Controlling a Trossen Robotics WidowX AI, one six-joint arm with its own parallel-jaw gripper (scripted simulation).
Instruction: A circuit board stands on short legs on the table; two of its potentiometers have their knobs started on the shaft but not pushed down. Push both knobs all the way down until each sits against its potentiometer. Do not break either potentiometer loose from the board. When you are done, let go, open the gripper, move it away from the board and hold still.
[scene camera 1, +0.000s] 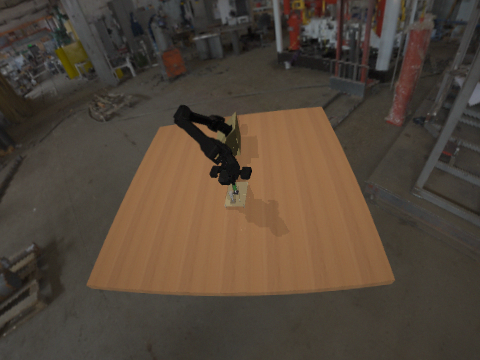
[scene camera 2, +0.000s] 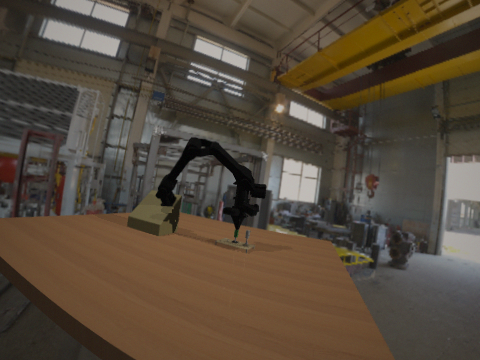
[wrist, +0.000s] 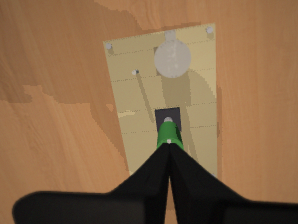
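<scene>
Gripper shut, holds nothing. A pale grey knob is also present in the scene.
</scene>
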